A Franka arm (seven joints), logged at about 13 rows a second.
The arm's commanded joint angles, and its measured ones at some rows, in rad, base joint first. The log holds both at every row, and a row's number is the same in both.
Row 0, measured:
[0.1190 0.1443 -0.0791 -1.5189 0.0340 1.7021 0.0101]
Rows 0 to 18, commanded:
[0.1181 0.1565 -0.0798 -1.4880 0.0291 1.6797 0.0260]
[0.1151 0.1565 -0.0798 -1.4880 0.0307 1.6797 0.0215]
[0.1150 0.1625 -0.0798 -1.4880 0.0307 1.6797 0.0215]
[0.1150 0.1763 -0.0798 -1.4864 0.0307 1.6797 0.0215]
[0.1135 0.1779 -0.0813 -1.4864 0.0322 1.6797 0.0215]
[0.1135 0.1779 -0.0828 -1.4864 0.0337 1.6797 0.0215]
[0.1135 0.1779 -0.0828 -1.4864 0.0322 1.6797 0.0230]
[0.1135 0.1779 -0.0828 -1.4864 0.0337 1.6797 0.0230]
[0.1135 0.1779 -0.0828 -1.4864 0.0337 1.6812 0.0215]
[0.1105 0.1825 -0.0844 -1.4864 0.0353 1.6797 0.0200]
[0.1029 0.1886 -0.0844 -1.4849 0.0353 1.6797 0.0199]
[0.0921 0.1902 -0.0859 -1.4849 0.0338 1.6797 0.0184]
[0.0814 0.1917 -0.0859 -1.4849 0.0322 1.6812 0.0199]
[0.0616 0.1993 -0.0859 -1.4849 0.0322 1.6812 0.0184]
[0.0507 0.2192 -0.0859 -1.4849 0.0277 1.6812 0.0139]
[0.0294 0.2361 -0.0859 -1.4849 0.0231 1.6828 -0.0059]
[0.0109 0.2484 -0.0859 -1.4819 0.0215 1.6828 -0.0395]
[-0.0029 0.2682 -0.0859 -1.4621 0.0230 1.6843 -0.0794]
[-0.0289 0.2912 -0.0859 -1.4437 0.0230 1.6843 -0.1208]
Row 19, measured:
[0.0110 0.2376 -0.0936 -1.5127 0.0340 1.7028 -0.0577]
